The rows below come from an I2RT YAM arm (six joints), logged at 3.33 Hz.
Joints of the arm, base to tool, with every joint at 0 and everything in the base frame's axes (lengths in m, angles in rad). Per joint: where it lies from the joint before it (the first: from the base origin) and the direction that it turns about. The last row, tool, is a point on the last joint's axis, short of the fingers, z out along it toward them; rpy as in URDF.
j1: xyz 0.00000 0.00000 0.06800 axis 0 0 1
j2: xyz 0.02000 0.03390 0.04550 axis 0 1 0
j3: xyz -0.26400 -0.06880 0.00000 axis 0 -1 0
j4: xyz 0.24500 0.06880 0.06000 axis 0 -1 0
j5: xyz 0.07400 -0.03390 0.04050 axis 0 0 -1
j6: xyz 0.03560 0.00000 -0.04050 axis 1 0 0
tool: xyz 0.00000 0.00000 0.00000 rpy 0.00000 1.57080 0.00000
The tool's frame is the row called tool.
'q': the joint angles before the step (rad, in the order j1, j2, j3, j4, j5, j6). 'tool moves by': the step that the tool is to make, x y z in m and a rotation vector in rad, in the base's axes. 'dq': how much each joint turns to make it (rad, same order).
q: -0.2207, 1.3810, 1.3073, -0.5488, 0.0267, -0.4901
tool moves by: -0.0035, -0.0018, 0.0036, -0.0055, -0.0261, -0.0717
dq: -0.0016, -0.0158, -0.0071, 0.0157, 0.0572, 0.0405
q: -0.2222, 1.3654, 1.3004, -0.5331, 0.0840, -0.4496
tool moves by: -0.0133, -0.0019, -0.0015, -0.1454, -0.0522, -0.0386
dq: -0.0047, -0.0726, -0.0970, 0.1202, 0.0970, -0.0939
